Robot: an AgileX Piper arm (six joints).
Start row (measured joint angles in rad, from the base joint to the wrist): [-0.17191 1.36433 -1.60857 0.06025 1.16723 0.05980]
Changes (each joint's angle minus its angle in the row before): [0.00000 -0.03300 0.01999 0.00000 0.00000 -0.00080]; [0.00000 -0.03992 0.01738 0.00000 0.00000 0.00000]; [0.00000 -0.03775 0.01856 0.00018 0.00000 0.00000]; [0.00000 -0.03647 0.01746 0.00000 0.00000 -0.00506]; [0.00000 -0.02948 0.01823 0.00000 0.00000 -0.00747]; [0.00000 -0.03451 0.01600 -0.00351 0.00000 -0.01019]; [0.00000 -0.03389 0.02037 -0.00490 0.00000 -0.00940]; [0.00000 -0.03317 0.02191 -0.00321 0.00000 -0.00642]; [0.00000 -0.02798 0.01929 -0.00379 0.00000 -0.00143]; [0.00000 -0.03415 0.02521 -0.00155 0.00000 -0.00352]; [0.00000 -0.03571 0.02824 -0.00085 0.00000 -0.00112]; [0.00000 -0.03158 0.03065 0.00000 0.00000 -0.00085]
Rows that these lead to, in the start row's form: [-0.17191 1.33133 -1.58858 0.06025 1.16723 0.05900]; [-0.17191 1.29141 -1.57120 0.06025 1.16723 0.05900]; [-0.17191 1.25366 -1.55264 0.06043 1.16723 0.05900]; [-0.17191 1.21719 -1.53518 0.06043 1.16723 0.05394]; [-0.17191 1.18771 -1.51695 0.06043 1.16723 0.04647]; [-0.17191 1.15320 -1.50095 0.05692 1.16723 0.03628]; [-0.17191 1.11931 -1.48058 0.05202 1.16723 0.02688]; [-0.17191 1.08614 -1.45867 0.04881 1.16723 0.02046]; [-0.17191 1.05816 -1.43938 0.04502 1.16723 0.01903]; [-0.17191 1.02401 -1.41417 0.04347 1.16723 0.01551]; [-0.17191 0.98830 -1.38593 0.04262 1.16723 0.01439]; [-0.17191 0.95672 -1.35528 0.04262 1.16723 0.01354]
